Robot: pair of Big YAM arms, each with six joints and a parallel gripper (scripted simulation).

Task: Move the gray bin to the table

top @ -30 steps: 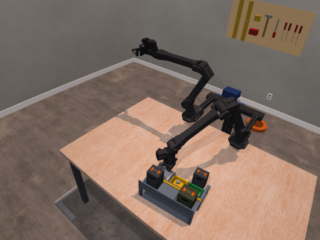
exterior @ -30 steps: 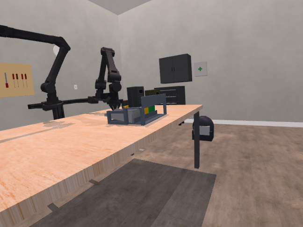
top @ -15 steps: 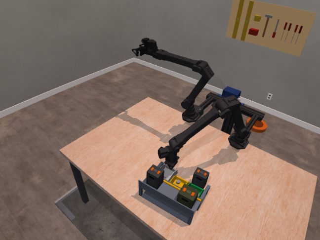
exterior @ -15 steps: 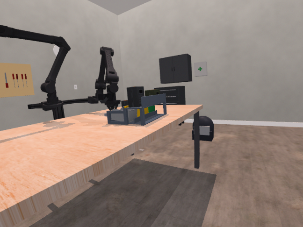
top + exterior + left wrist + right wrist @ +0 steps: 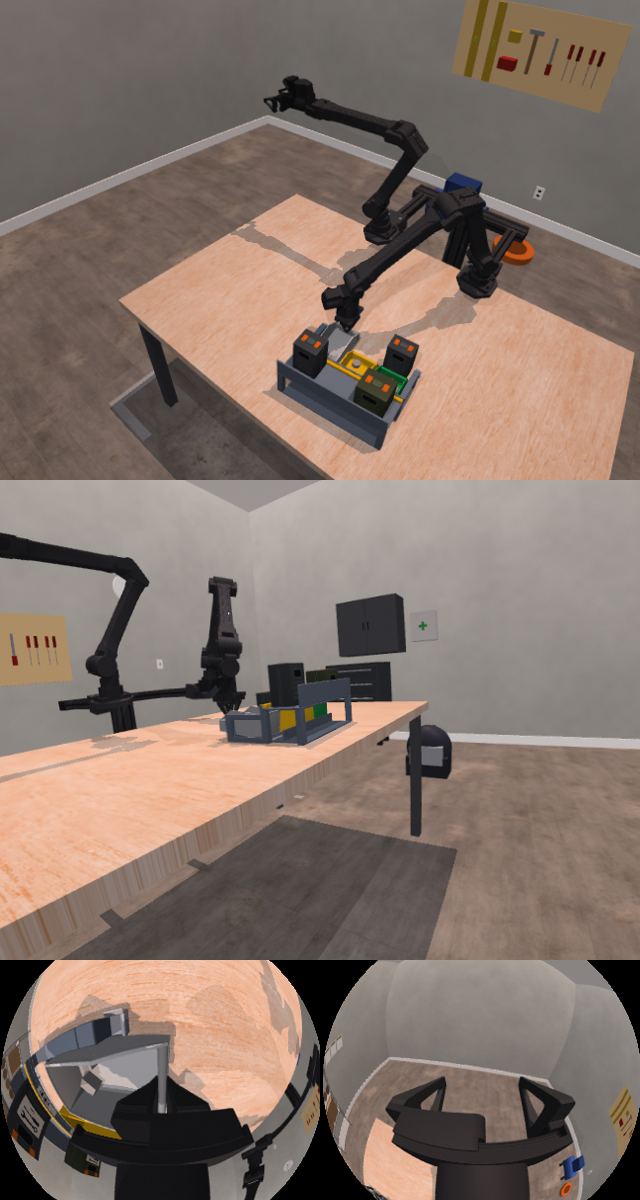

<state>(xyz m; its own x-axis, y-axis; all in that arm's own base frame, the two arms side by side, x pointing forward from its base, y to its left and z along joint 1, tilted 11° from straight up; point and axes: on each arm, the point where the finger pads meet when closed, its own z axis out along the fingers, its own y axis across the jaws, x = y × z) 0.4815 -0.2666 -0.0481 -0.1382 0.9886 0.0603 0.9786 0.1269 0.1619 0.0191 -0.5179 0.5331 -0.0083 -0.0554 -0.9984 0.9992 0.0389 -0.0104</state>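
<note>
Now: the gray open bin 80 mm ahead of my left hand and 10 mm to the left of it. Round my left hand: yellow bin: 130 mm ahead, 130 mm to the left, 10 mm below; gray shelf: 150 mm ahead, 140 mm to the left, 10 mm above; green bin: 110 mm ahead, 240 mm to the left, 10 mm below.
</note>
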